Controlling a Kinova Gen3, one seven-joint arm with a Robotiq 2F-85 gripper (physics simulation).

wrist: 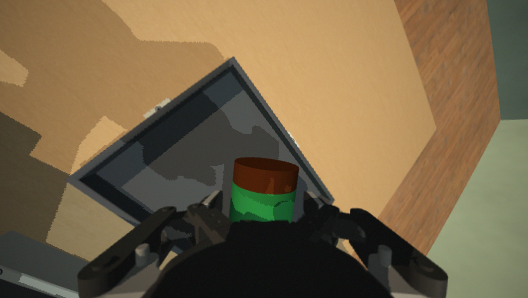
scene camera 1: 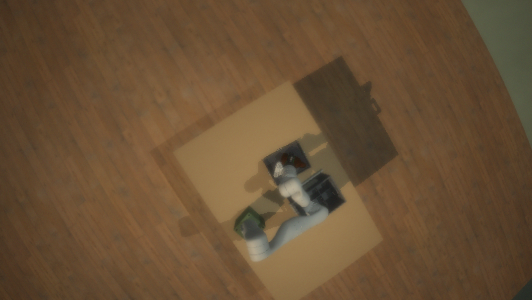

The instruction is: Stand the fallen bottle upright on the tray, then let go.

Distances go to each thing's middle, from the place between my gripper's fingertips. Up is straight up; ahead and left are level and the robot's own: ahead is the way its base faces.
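Labels:
I see the bottle (wrist: pixel 263 189), and it sits 20 mm ahead of my hand, 20 mm to the right of it and 20 mm below it. The dark grey tray (wrist: pixel 187 157) is here too; counted from my hand, it is 20 mm to the right, 10 mm behind and 60 mm below.

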